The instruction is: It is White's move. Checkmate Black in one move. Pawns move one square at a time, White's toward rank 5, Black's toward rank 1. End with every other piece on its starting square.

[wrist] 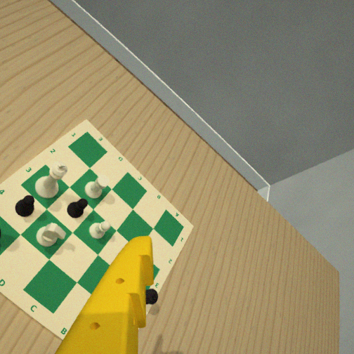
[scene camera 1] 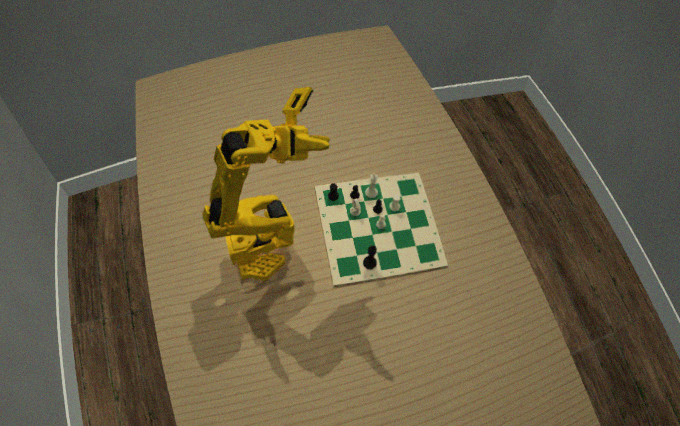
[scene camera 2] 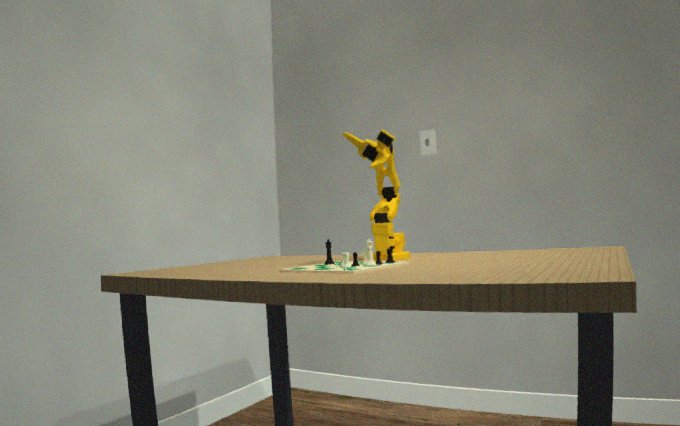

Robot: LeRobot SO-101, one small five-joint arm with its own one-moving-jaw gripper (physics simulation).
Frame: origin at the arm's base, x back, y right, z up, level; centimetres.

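Seen in the pictures: hand, its tool point: [scene camera 1: 327,139] [scene camera 2: 370,165]; arm's base, origin of its link: [scene camera 1: 268,252] [scene camera 2: 387,259].
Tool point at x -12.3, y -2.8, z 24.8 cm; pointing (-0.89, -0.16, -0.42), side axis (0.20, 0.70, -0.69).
Note:
Pixels of each thing's top centre, then the offset from my tool point to it. Level surfaces: height alone.
- cream board, centre of its top: [scene camera 1: 380,224] [scene camera 2: 344,265] dx -9.6, dy +3.5, dz -24.1 cm
- tall white king, centre of its top: [scene camera 1: 374,173] [scene camera 2: 369,238] dx -10.5, dy -3.9, dz -17.8 cm
- knight-like white piece, centre of its top: [scene camera 1: 356,200] dx -6.0, dy -0.6, dz -20.2 cm
- small white piece, centre of its top: [scene camera 1: 396,197] [scene camera 2: 346,252] dx -13.8, dy +0.5, dz -20.8 cm
- white pawn, centre of its top: [scene camera 1: 382,216] dx -9.8, dy +3.6, dz -21.0 cm
- D3, centre of its top: [scene camera 1: 379,200] dx -10.3, dy +0.1, dz -21.0 cm
- E4, centre of its top: [scene camera 1: 355,186] dx -7.2, dy -4.3, dz -21.0 cm
- black piece, centre of its top: [scene camera 1: 333,186] [scene camera 2: 389,248] dx -3.0, dy -5.3, dz -20.8 cm
- black king, centre of its top: [scene camera 1: 372,246] [scene camera 2: 328,238] dx -5.0, dy +10.6, dz -17.8 cm
- wooden table, height of its surface: dz -24.7 cm
The green and cream board [scene camera 1: 343,248] [scene camera 2: 291,269] [wrist: 109,168] lies flat. The tall white king [scene camera 1: 371,190] [scene camera 2: 369,254] [wrist: 47,186] stands on E3. A knight-like white piece [scene camera 1: 355,210] [wrist: 46,235] is on D4, a small white piece [scene camera 1: 394,204] [wrist: 92,190] on D2, a white pawn [scene camera 1: 380,224] [wrist: 97,230] on C3. Black pawns stand on D3 [scene camera 1: 377,207] [wrist: 75,209] and E4 [scene camera 1: 354,193] [wrist: 23,207]. A black piece [scene camera 1: 333,193] [scene camera 2: 389,255] is on E5, the black king [scene camera 1: 369,260] [scene camera 2: 328,254] on A4. My gripper [scene camera 1: 320,115] is fully open and empty, high beyond the board's E-file edge.
The wooden table [scene camera 1: 451,341] [scene camera 2: 501,265] [wrist: 260,280] bears the board and my arm's base [scene camera 1: 262,265] [scene camera 2: 401,254] beside the rank-5 side. In the wrist view my fixed jaw [wrist: 117,295] covers part of the board and partly hides the black king [wrist: 152,296]. The arm casts shadows on the table.

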